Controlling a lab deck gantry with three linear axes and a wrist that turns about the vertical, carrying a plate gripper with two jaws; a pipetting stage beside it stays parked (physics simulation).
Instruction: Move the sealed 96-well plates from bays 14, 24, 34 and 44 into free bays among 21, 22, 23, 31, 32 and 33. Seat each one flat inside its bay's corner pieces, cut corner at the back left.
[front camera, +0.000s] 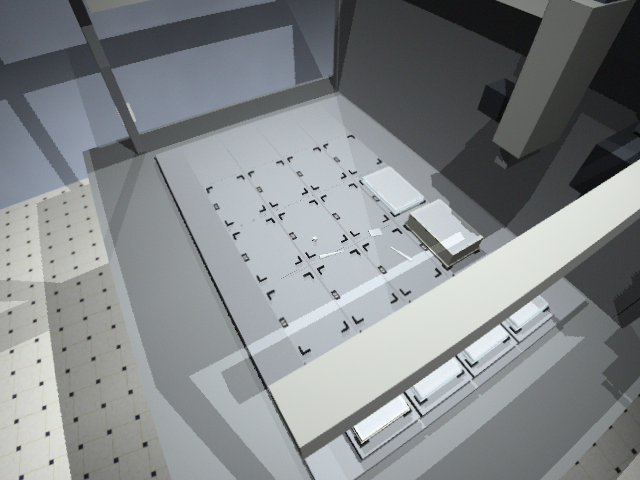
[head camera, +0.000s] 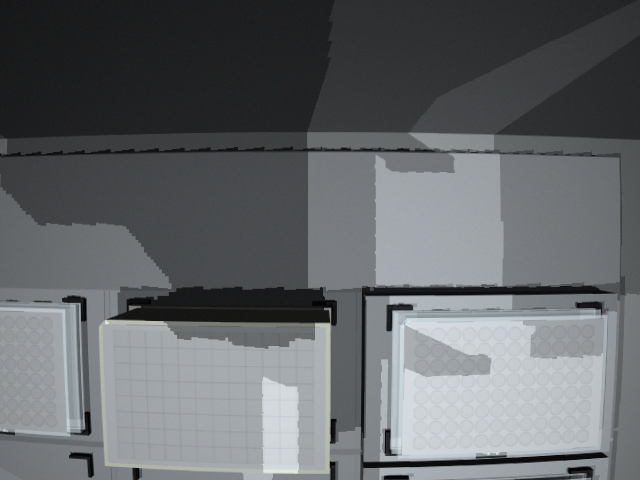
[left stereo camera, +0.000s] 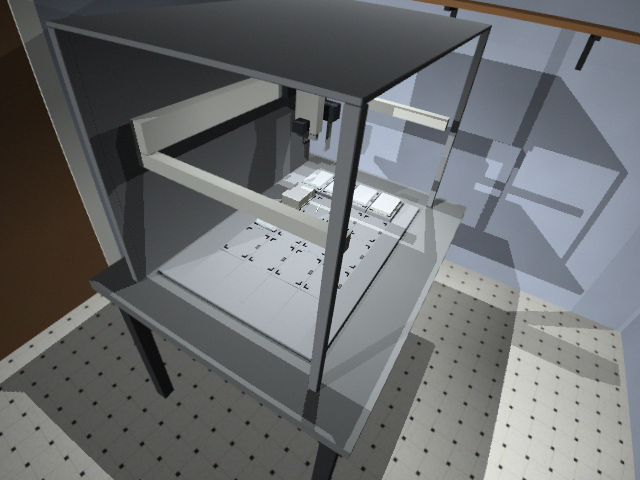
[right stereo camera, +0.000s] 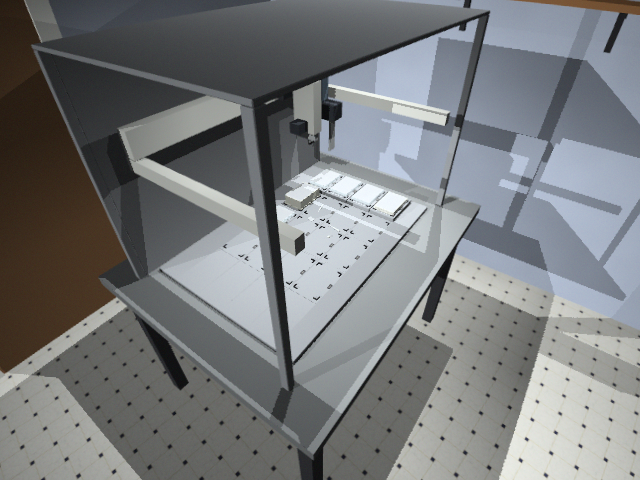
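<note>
I can see a tall cream box (head camera: 180, 384), (front camera: 445, 234), so both the head camera and the front camera show it. There's a bay 21 too (front camera: 279, 183), (left stereo camera: 295, 269), (right stereo camera: 292, 266). A bay 22 is visible as well (front camera: 306, 220), (right stereo camera: 317, 242), and I see a bay 32 (front camera: 359, 213).
</note>
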